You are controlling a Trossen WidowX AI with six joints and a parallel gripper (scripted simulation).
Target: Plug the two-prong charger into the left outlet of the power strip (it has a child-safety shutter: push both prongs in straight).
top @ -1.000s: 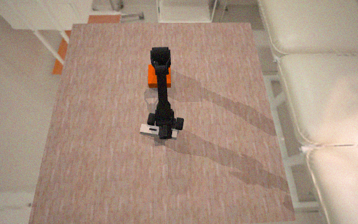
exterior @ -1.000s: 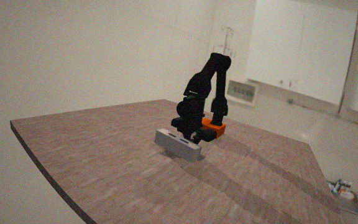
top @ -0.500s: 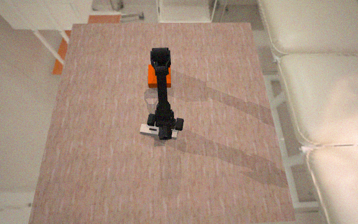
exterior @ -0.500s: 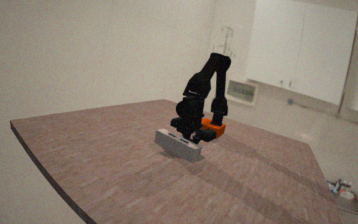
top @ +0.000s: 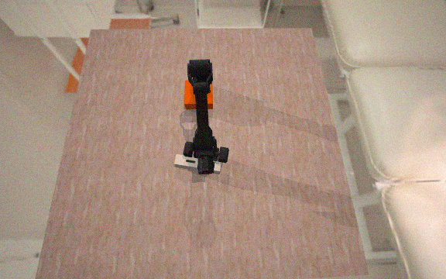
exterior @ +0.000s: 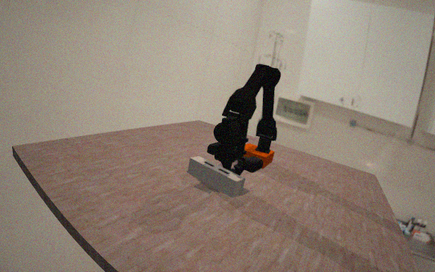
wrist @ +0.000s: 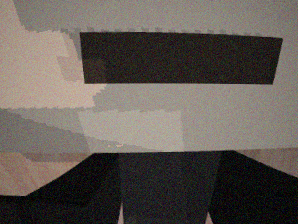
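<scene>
My gripper tip is 20 mm short of the black two-prong charger, 10 mm to the left of it and 10 mm below it.
</scene>
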